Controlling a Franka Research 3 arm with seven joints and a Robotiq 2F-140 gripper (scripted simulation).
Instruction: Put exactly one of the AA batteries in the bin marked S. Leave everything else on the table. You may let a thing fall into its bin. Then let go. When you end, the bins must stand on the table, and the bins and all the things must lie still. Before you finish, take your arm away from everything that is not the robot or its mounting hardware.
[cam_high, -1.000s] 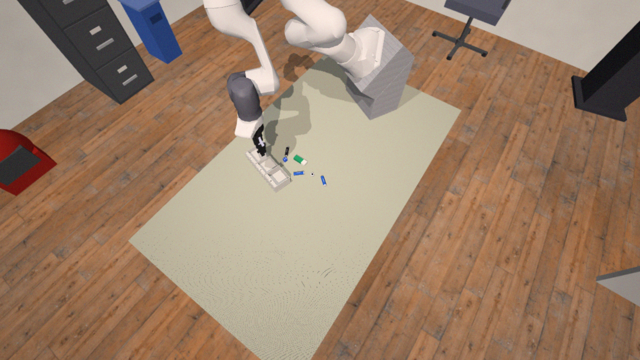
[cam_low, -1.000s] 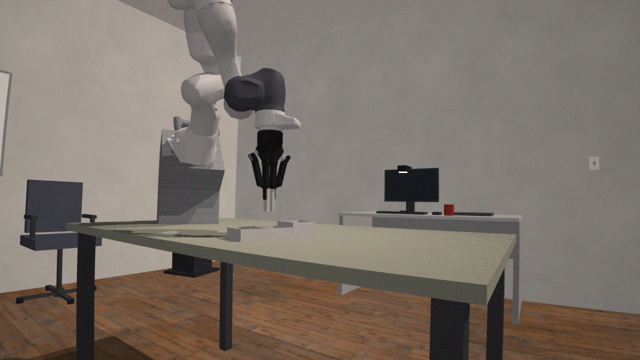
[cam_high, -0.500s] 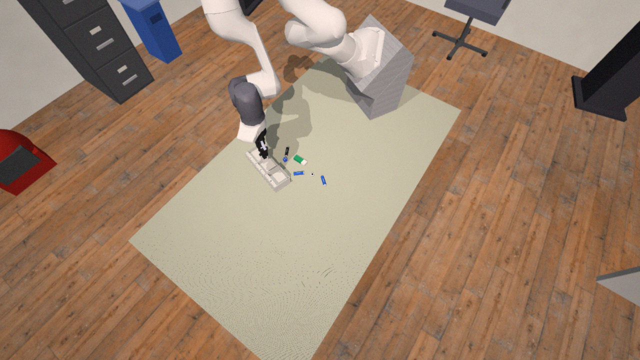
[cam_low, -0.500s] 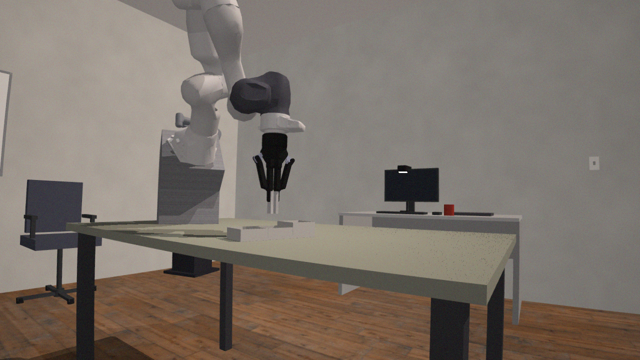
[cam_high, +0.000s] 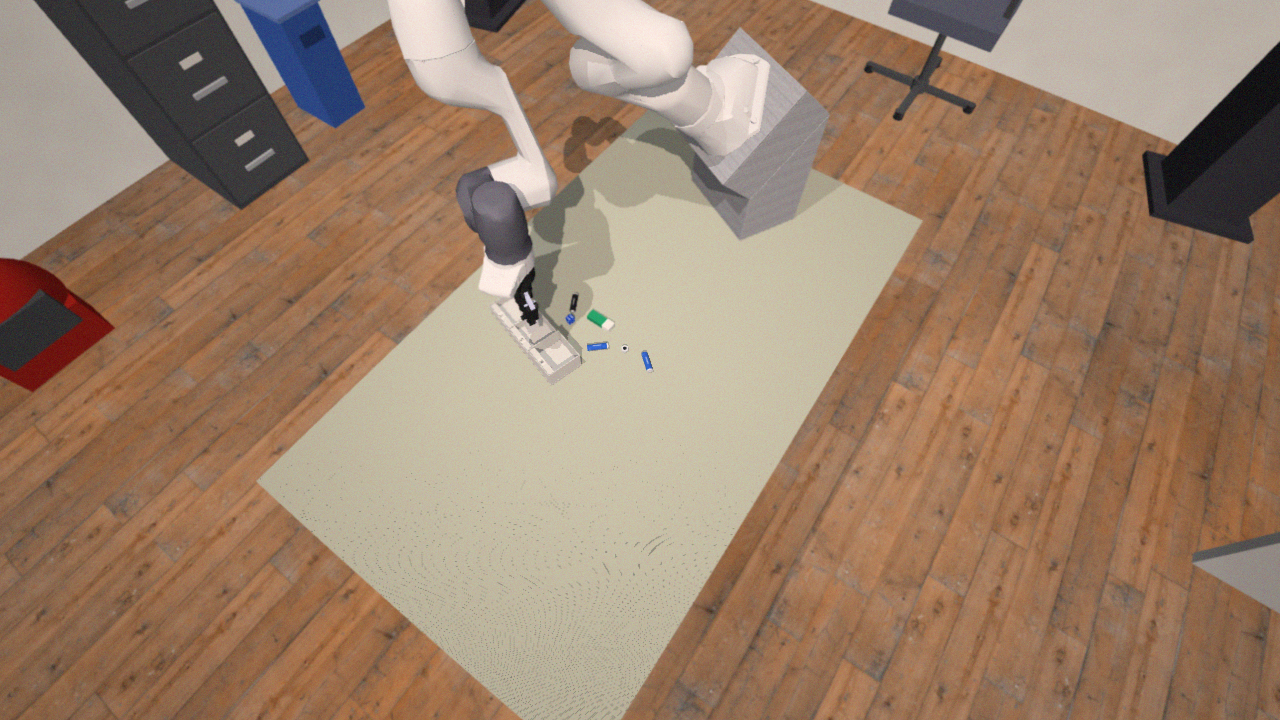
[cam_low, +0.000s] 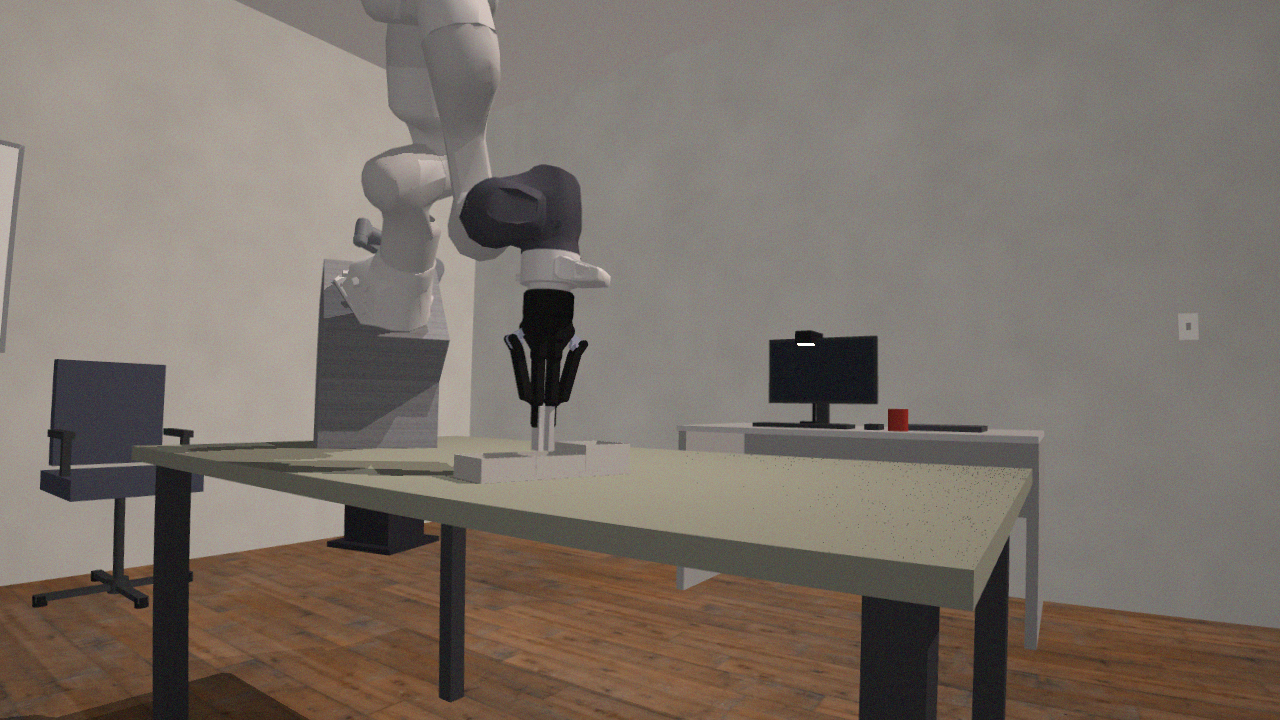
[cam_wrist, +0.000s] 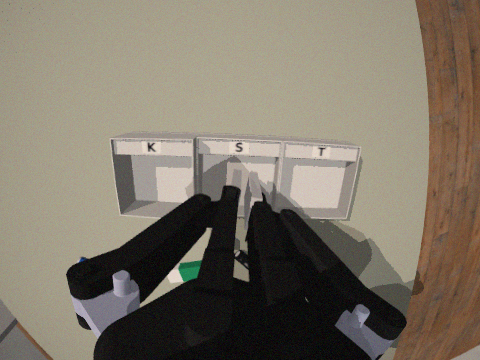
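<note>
My gripper is now 50 mm above the bin tray. From my hand the other things lie so: black AA battery (120 mm behind, 50 mm to the left, 60 mm below); white ring (40 mm behind, 210 mm to the left, 70 mm below); blue die (70 mm behind, 60 mm to the left, 60 mm below).
</note>
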